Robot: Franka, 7 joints.
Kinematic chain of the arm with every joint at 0, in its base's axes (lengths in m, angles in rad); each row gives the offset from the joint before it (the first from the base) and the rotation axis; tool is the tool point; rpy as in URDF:
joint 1: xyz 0 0 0.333 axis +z
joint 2: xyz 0 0 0 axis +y
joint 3: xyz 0 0 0.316 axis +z
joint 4: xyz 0.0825 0 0 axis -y
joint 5: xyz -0.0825 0 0.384 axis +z
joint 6: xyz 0 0 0 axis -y
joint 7: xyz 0.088 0 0 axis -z
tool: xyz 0 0 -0.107 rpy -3.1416 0 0
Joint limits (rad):
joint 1: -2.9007..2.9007
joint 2: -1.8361..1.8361
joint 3: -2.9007..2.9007
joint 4: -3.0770..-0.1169
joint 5: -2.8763..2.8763
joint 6: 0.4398..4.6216
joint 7: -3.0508..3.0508
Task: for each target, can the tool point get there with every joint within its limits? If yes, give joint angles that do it. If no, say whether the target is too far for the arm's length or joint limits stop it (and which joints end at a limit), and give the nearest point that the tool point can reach.
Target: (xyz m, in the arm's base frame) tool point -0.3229 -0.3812 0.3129
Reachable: yes | joints -0.7554 0.8894 -1.6338 -2.4403 2.0670 1.9048 0.7048
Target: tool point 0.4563 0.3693 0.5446
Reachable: yes | joints 1.9697 0.8817 -1.5654 -2.0881 0.5292 3.5628 -1.0307
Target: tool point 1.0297 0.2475 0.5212
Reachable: no: too far | nearest point 0.8213 0.1974 0.4831 | short by 0.218 m
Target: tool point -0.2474 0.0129 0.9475
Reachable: yes | joints 2.2244 -0.7019 0.1520 -1.7988 -0.9975 3.6359 1.6314
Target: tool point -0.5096 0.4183 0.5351
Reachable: yes | joints -1.5755 -1.0333 -1.8610 -1.6167 2.2128 1.0848 -1.1214
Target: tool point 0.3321 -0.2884 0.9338
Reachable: yes | joints -1.2961 0.5265 1.0157 -0.7304 2.1771 0.8294 0.1287
